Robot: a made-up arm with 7 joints.
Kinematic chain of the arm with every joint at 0, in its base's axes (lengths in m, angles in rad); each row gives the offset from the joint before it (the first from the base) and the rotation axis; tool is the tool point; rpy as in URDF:
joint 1: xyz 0 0 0.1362 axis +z
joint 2: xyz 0 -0.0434 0.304 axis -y
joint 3: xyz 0 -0.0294 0.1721 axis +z
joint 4: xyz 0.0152 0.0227 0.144 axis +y
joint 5: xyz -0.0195 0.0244 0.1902 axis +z
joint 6: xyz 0 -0.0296 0.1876 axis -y
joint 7: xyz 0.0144 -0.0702 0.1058 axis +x
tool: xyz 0 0 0 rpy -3.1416 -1.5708 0
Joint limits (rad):
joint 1: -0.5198..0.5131
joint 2: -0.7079..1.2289
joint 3: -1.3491..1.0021
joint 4: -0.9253..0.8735
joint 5: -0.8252..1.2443
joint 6: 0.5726..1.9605
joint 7: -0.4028..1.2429
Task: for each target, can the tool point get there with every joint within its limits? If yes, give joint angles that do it. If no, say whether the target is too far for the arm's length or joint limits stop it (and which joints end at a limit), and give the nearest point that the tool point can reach.
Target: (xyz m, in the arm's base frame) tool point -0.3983 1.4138 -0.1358
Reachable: no: too far | nearest point -0.3587 0.5136 0.3486 | short by 1.023 m
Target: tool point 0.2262 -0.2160 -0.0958
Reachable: no: joint limits stop it (at a limit: joint 1, joint 2, joint 4, joint 6) | nearest point -0.3092 -0.4392 0.2613 | short by 0.681 m
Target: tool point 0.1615 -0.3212 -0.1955
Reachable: no: joint limits stop it (at a limit: joint 1, joint 2, joint 4, joint 5) | nearest point -0.3103 -0.4392 0.2601 | short by 0.666 m
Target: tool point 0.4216 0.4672 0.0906
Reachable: no: joint limits stop it (at a limit: joint 1, joint 2, joint 4, joint 5, joint 6) | nearest point 0.5419 0.4006 0.6239 | short by 0.551 m
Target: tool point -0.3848 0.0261 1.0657
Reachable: yes | joints -0.0708 0.7760 0.7057 0.6584 -0.0157 1.3824 -0.0098
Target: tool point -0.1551 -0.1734 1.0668
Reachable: yes | joints -0.0229 -0.1572 0.1738 -0.4733 0.0688 1.7356 0.7939
